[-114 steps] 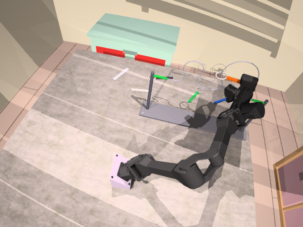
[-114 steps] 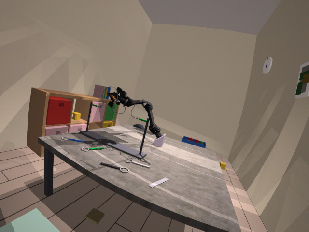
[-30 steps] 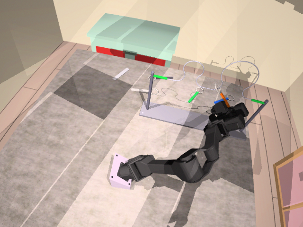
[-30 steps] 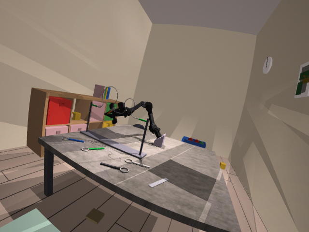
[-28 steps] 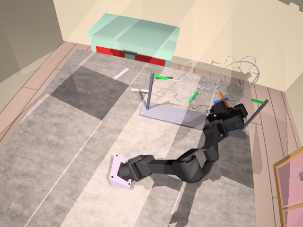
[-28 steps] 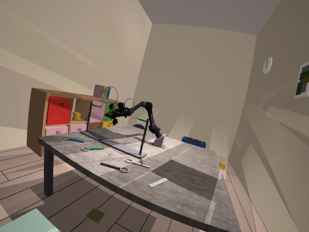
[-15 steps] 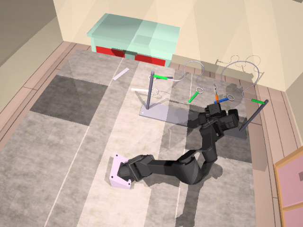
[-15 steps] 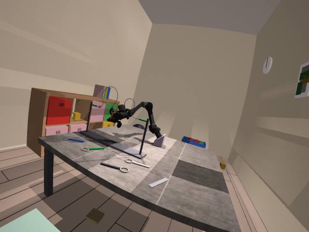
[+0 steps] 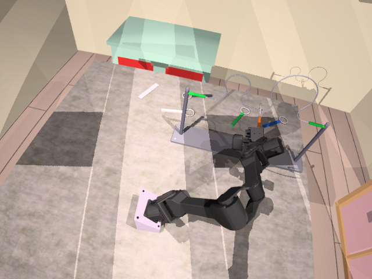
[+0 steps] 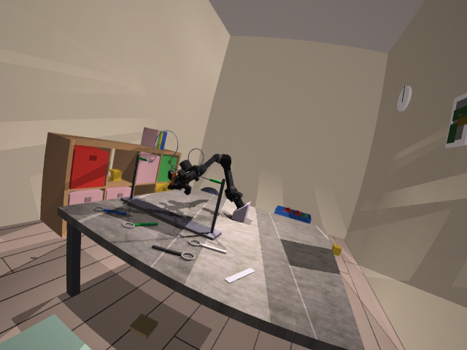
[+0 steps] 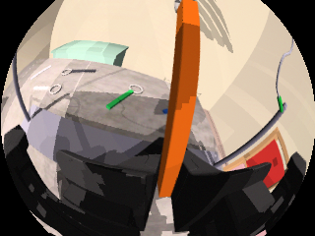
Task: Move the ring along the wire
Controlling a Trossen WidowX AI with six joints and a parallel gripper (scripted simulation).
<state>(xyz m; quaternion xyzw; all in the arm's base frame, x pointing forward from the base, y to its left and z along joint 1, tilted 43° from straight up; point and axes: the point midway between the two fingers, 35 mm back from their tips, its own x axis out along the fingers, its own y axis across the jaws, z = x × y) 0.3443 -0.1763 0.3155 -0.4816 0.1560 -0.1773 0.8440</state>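
Now: gripper tip 10 mm short of the ring with orange handle, 30 mm to the right of it and 80 mm below it. Round my gripper tip: flat white strip 290 mm ahead, 570 mm to the left, 150 mm below.
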